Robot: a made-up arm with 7 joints.
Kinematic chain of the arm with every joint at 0, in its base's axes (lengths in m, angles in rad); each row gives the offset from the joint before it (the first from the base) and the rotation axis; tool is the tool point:
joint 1: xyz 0 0 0.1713 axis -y
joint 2: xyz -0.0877 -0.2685 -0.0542 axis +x
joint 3: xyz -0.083 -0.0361 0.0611 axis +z
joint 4: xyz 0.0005 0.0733 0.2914 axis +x
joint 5: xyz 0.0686 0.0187 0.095 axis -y
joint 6: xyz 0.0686 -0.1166 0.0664 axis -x
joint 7: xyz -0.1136 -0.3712 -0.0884 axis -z
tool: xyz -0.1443 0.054 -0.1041
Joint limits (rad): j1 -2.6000..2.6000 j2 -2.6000..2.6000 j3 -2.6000..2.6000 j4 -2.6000..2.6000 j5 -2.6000..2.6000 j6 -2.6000..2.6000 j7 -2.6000..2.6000
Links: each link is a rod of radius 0.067 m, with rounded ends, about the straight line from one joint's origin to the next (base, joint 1, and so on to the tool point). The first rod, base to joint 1, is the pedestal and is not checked.
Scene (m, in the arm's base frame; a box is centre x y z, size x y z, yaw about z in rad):
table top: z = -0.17
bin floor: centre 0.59 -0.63 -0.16 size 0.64 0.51 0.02 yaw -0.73
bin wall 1: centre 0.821 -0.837 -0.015 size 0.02 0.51 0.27 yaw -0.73
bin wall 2: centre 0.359 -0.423 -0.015 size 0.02 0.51 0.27 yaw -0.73
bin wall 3: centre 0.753 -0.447 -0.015 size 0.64 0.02 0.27 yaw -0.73
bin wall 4: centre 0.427 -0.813 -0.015 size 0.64 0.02 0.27 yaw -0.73
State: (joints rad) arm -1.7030 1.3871 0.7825 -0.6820 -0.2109 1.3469 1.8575
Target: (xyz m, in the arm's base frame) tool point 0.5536 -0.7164 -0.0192
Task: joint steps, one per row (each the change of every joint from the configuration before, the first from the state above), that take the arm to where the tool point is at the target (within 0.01 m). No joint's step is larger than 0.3 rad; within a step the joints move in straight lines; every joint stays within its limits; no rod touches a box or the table.
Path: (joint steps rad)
1: 0.1499 -0.2088 0.0726 0.0503 -0.1364 -0.0311 -0.0355
2: 0.1498 -0.2087 0.0727 0.0502 -0.1363 -0.0311 -0.0355
3: 0.1499 -0.2088 0.0726 0.0503 -0.1364 -0.0312 -0.0355
4: -0.2734 -0.0027 -0.0501 0.0146 0.0183 0.0406 0.0678
5: -0.2735 -0.0026 -0.0502 0.0146 0.0183 0.0407 0.0678

